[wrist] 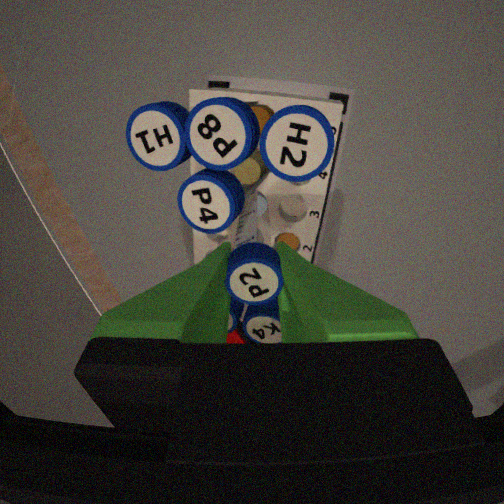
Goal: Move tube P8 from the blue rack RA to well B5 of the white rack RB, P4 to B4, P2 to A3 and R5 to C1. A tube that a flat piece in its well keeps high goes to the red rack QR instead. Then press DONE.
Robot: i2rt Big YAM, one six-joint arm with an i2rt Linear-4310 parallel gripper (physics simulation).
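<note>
The white rack RB (280, 190) lies ahead, seen from above, with row numbers 2, 3 and 4 down its right edge. Blue-rimmed caps stand in it: P8 (220, 132) at the far end and P4 (210, 200) just nearer. My green-fingered gripper (254, 265) is shut on the tube capped P2 (254, 280), which sits between the fingertips over the rack's near rows. I cannot tell whether it is seated in a well. R5 and the blue rack RA are out of view.
Tubes H1 (157, 136) and H2 (297, 144) flank P8. A cap K4 (262, 327) shows between my fingers, with a red patch (235, 338) beside it. Empty wells show coloured bottoms. A tan strip (50, 200) runs along the left.
</note>
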